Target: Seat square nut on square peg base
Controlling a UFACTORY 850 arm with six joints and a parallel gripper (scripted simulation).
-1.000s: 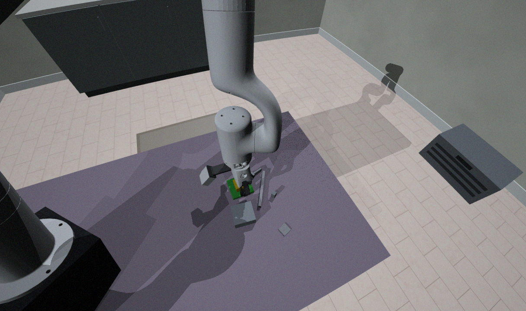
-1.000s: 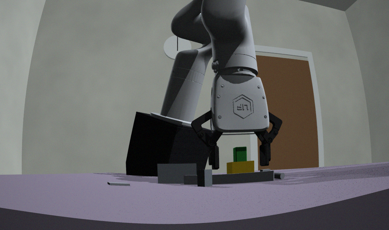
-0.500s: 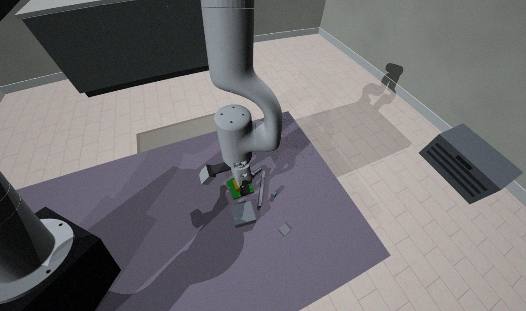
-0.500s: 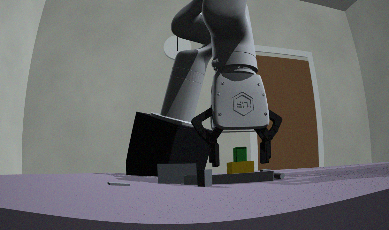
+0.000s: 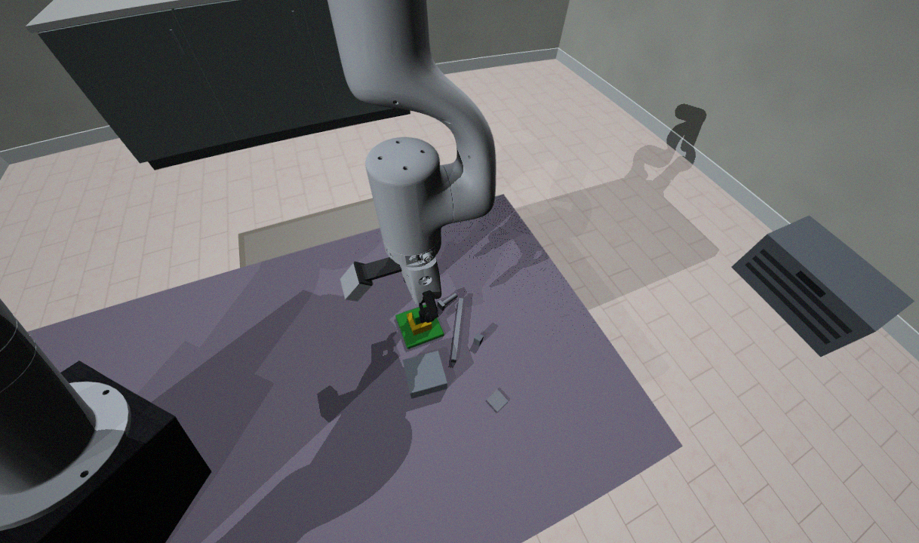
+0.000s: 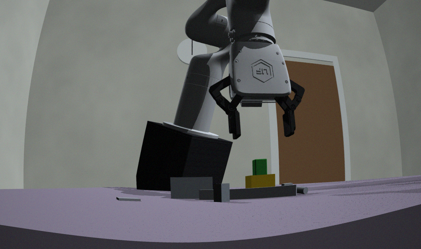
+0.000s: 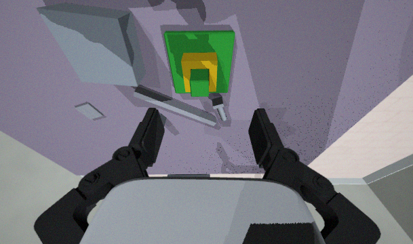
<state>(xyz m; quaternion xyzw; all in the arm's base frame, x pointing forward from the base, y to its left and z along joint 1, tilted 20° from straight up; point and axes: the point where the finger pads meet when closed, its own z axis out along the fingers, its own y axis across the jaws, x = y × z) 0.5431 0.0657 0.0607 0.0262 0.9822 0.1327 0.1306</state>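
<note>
The bolt lies 60 mm ahead of my hand, 20 mm to the left of it and 100 mm below it. From my hand the other things lie so: grey block 40 mm behind, 110 mm to the right, 90 mm below; long grey bar 60 mm ahead, 50 mm to the right, 100 mm below; thin grey plate 70 mm ahead, 210 mm to the right, 100 mm below.
</note>
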